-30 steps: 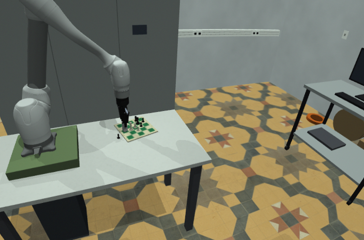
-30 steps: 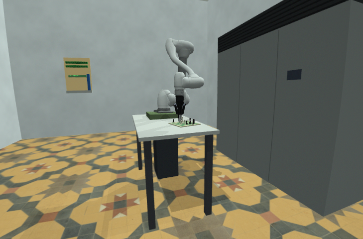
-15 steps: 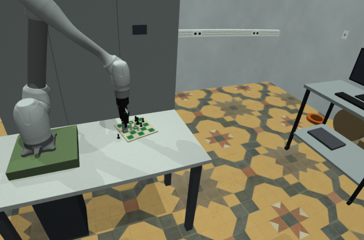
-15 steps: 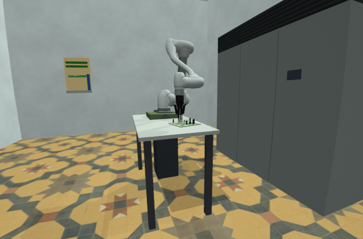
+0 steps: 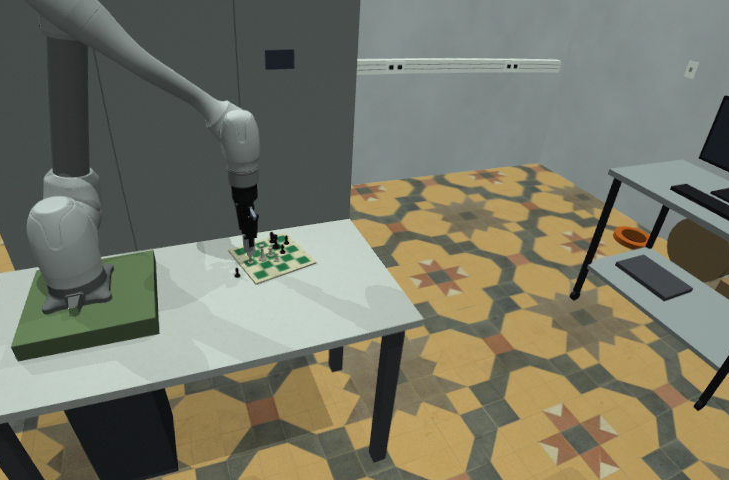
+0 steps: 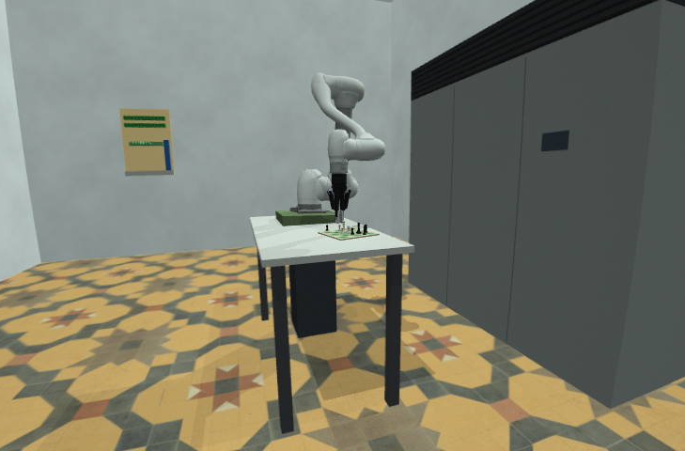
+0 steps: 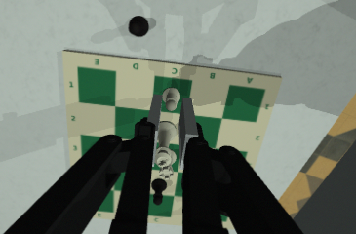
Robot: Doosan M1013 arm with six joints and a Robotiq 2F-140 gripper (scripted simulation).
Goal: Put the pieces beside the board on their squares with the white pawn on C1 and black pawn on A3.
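The chessboard lies 70 mm below my hand, 70 mm ahead of it and 20 mm to the left of it.
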